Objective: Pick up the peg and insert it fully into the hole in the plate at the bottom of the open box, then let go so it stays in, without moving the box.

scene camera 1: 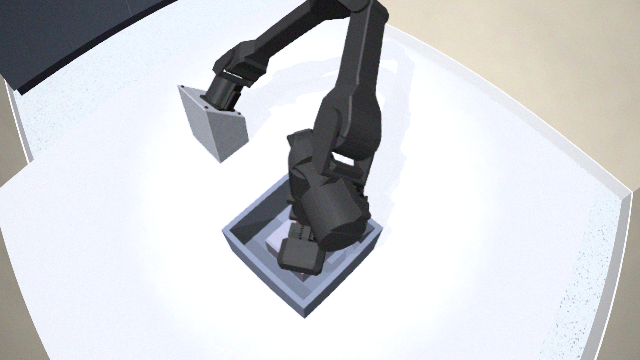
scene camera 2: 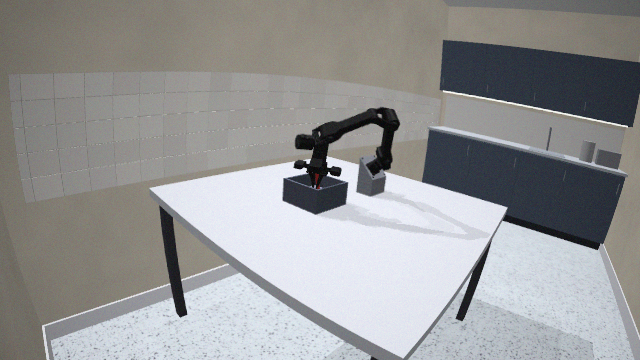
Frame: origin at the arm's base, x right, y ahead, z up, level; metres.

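Seen in the pictures: gripper, between the fingertips: (scene camera 1: 313, 239); arm's base, origin of its link: (scene camera 1: 216, 104) (scene camera 2: 372, 168).
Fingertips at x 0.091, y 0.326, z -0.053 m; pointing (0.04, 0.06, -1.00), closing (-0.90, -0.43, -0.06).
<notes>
Pixels of each thing's top centre, then the offset from my fingertips to it. Level surfaces: height alone.
- open blue-grey box, centre of its top: (scene camera 1: 301, 230) (scene camera 2: 316, 180) dy -0.017, dx +0.009, dz +0.030 m
- red peg, centre of its top: (scene camera 2: 318, 170) dy -0.022, dx +0.006, dz +0.073 m
- pale plate, centre of its top: (scene camera 1: 301, 239) dy -0.017, dx +0.009, dz -0.007 m
- white table, height of its surface: dz -0.068 m
The open blue-grey box (scene camera 1: 264, 279) (scene camera 2: 300, 196) stands on the table. My gripper (scene camera 2: 316, 186) points down into the box and is shut on the red peg (scene camera 2: 317, 178), which shows as a thin upright strip between the fingers. In scene camera 1 the arm and wrist cover the fingertips, and a tiny bit of red shows beside them. The pale plate (scene camera 1: 276, 239) lies at the bottom of the box, partly under the gripper in that view. The hole and the peg's lower end are hidden, so I cannot tell how deep the peg sits.
The arm's grey wedge-shaped base block (scene camera 1: 215, 131) (scene camera 2: 370, 184) stands on the white table (scene camera 1: 450, 280) (scene camera 2: 310, 260) behind the box. The box walls surround the gripper closely on all sides. Dark kitchen cabinets (scene camera 2: 510, 185) stand beyond the table.
</notes>
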